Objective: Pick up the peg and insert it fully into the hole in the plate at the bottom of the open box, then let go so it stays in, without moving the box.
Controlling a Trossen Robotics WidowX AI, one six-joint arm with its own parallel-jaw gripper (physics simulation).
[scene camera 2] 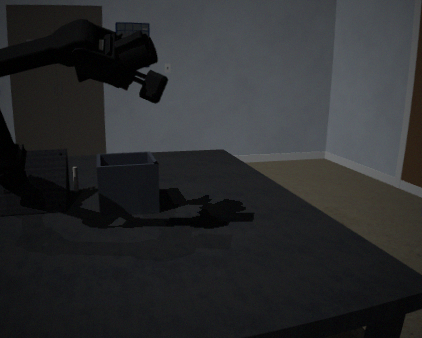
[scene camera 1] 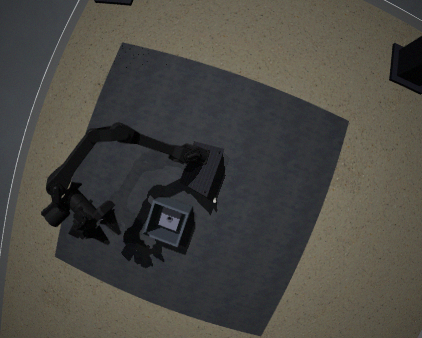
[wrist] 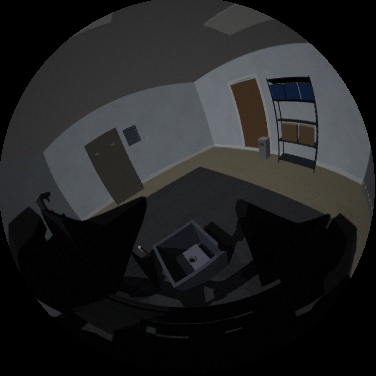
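Where they show: gripper, fingertip midpoint: (scene camera 2: 138, 79) (scene camera 1: 114, 239) (wrist: 192, 203); arm's base at its link origin: (scene camera 2: 14, 181) (scene camera 1: 203, 156).
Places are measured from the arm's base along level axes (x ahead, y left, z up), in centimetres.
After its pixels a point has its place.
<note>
A small pale peg (scene camera 1: 214, 200) {x 17.1, y 9.7, z 0.3 cm} (scene camera 2: 75, 178) {x 17.3, y 9.2, z -3.2 cm} (wrist: 140, 248) {x 17.4, y 9.2, z -0.5 cm} stands upright on the table, close to the arm's base and apart from the box. The grey open box (scene camera 1: 170, 239) {x 38.7, y -4.5, z 3.4 cm} (scene camera 2: 128, 190) {x 30.7, y -15.8, z -0.6 cm} (wrist: 200, 275) {x 29.8, y -15.7, z 2.7 cm} stands upright on the table. A light plate (scene camera 1: 164, 223) {x 34.3, y -9.7, z -1.8 cm} (wrist: 201, 255) {x 34.5, y -9.0, z -1.8 cm} with a dark round hole lies at its bottom; the box wall hides the plate in scene camera 2. My gripper (scene camera 1: 114, 238) {x 33.6, y -19.0, z 28.0 cm} (scene camera 2: 156, 94) (wrist: 192, 203) {x 33.6, y -19.0, z 28.0 cm} is wide open and empty. It hangs high above the table, to the left of the box in scene camera 1, away from the peg.
The dark table (scene camera 1: 280, 165) {x -6.1, y 36.6, z -7.6 cm} (scene camera 2: 215, 280) {x 40.4, y -52.7, z -7.6 cm} (wrist: 200, 187) {x 66.0, y 29.1, z -7.6 cm} bears the box and peg. The arm's ribbed base block (scene camera 1: 212, 167) {x 3.3, y 5.1, z 5.4 cm} (scene camera 2: 47, 175) {x 9.5, y 0.1, z 1.0 cm} stands beside the peg. Dark arm shadows fall around the box. A shelf rack (wrist: 316, 132) stands far off by the wall.
</note>
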